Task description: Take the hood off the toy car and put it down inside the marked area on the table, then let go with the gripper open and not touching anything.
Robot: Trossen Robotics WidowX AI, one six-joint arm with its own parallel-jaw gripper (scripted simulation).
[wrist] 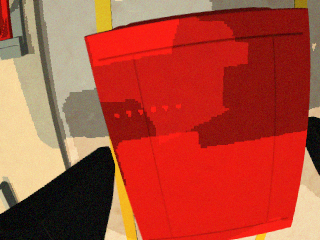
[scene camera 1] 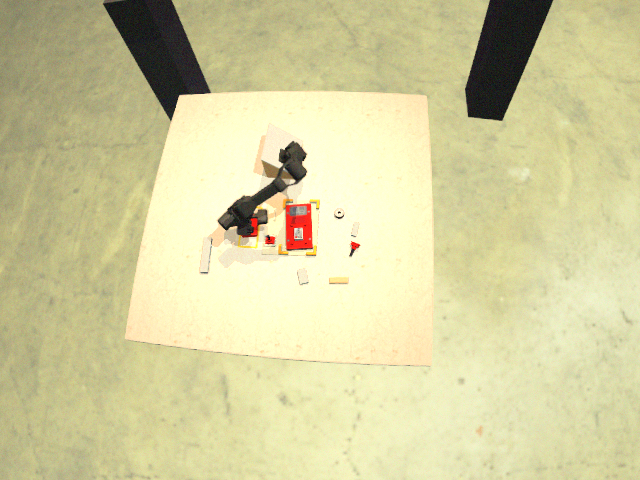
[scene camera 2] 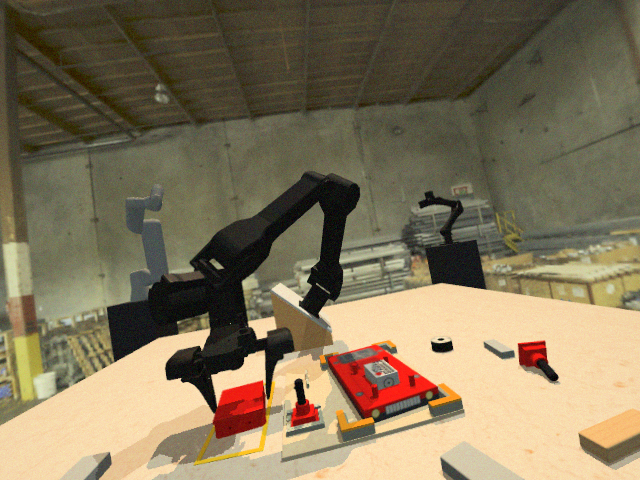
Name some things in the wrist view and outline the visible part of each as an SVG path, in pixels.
My gripper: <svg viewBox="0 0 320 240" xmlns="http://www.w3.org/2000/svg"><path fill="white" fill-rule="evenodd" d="M109 147L96 148L95 151L89 153L84 159L73 164L73 167L60 173L60 176L56 176L56 179L37 189L27 199L23 199L19 204L16 203L16 205L12 205L12 208L8 208L7 211L0 213L0 240L104 240L105 233L107 233L105 229L107 229L109 221L109 211L111 211L113 203L113 185L115 185L116 163ZM309 116L305 148L308 149L309 157L311 157L312 163L315 165L315 169L317 169L317 173L320 176L320 117Z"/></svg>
A red hood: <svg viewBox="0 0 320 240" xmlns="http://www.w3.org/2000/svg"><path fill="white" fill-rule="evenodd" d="M308 8L247 7L223 11L216 9L189 15L183 13L163 19L133 21L109 31L85 36L85 47L95 76L93 80L97 95L103 107L105 127L143 240L235 240L292 227L303 173L311 92L311 35Z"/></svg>
